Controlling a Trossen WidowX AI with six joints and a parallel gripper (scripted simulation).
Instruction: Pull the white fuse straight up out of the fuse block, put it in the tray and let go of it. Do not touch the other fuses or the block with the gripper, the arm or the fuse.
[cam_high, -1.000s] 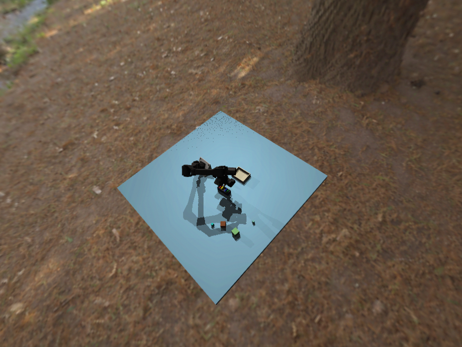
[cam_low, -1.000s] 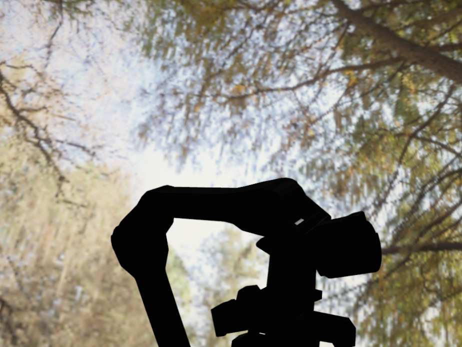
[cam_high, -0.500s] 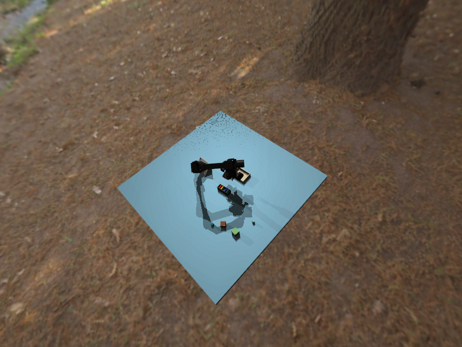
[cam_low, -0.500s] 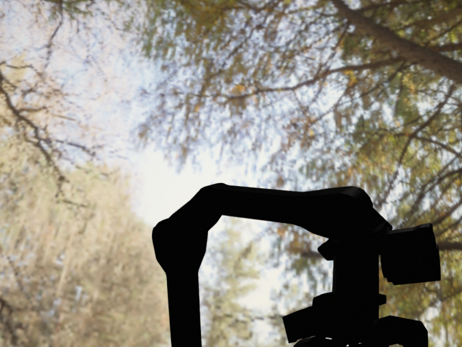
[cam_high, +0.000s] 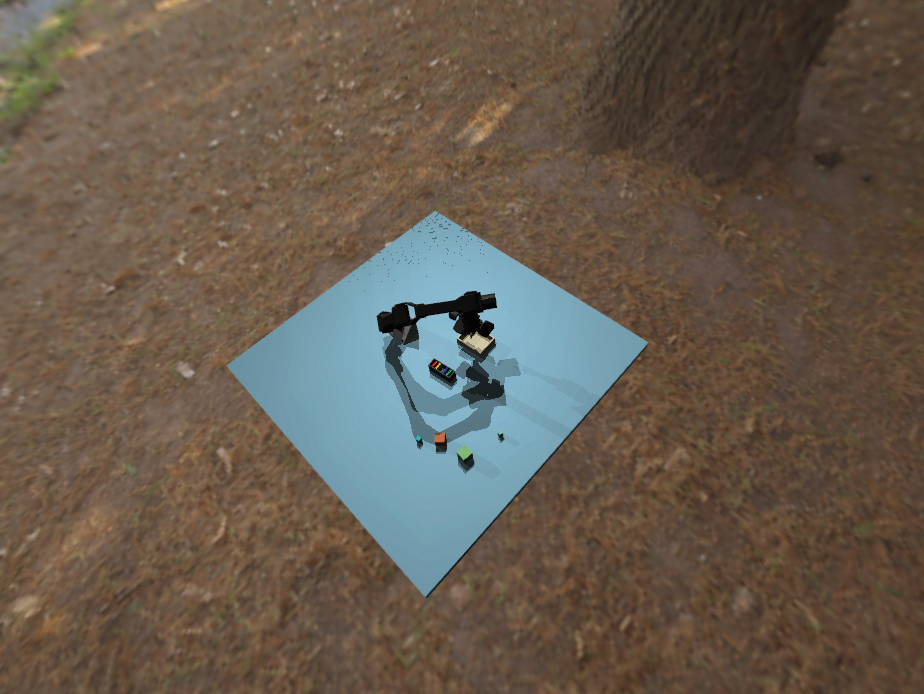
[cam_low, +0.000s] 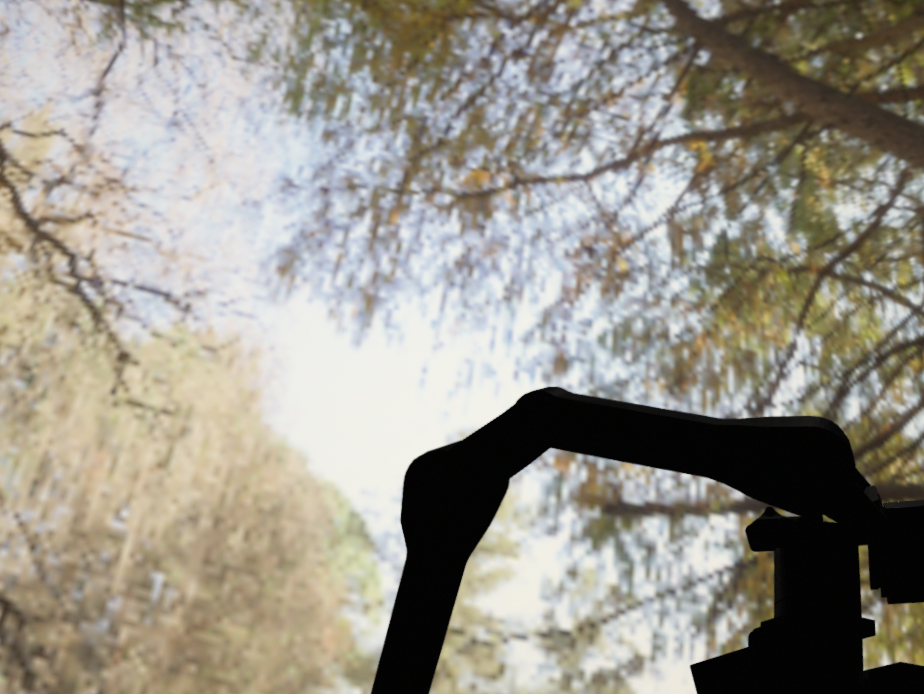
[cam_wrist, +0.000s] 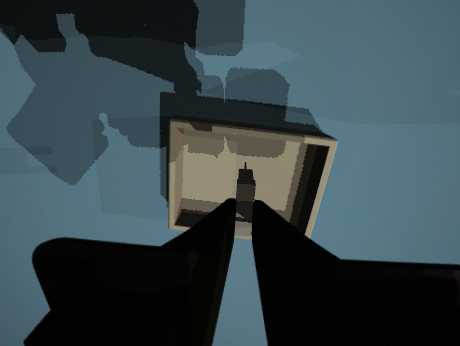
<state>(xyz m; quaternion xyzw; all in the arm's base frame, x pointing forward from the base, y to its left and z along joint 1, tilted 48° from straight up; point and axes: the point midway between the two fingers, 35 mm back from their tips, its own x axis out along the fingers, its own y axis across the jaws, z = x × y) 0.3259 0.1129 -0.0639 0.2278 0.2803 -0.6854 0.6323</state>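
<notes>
The tan tray lies 100 mm below my gripper tip and 20 mm to the left of it.
</notes>
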